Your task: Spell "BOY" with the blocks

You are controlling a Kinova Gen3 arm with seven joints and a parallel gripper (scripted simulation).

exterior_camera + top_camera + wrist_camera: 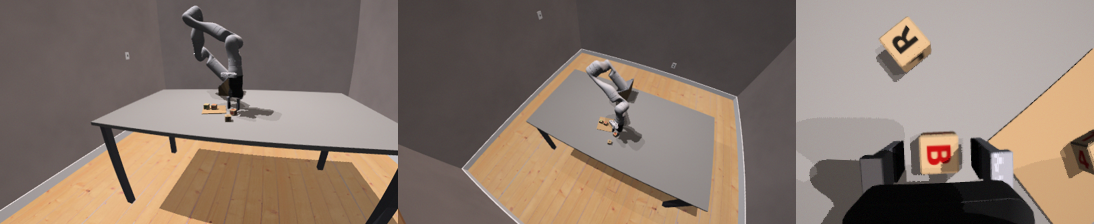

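The mat lies 60 mm behind my hand, 130 mm to the right of it and 50 mm below it. Also, from my hand: R block: 90 mm ahead, 10 mm to the right, 30 mm below.
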